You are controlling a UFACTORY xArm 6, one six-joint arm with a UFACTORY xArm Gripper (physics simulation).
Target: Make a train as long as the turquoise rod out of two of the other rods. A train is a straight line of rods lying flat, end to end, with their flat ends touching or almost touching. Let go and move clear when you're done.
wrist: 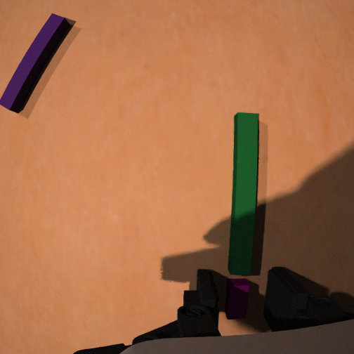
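A long green rod (245, 185) lies flat, running nearly up and down right of centre in the wrist view. A short magenta rod (237, 300) lies just below its near end, roughly in line with it, with a narrow gap showing between their ends. My gripper (237, 293) is partly open and empty. Its two dark fingers stand on either side of the magenta rod, with a gap on each side; how high the fingertips are above the table is hard to tell. The turquoise rod does not show in this view.
A purple rod (34, 62) lies at a slant at the upper left, far from the fingers, on the orange table top (125, 150). The arm's shadow falls across the lower right and over the green rod's near half.
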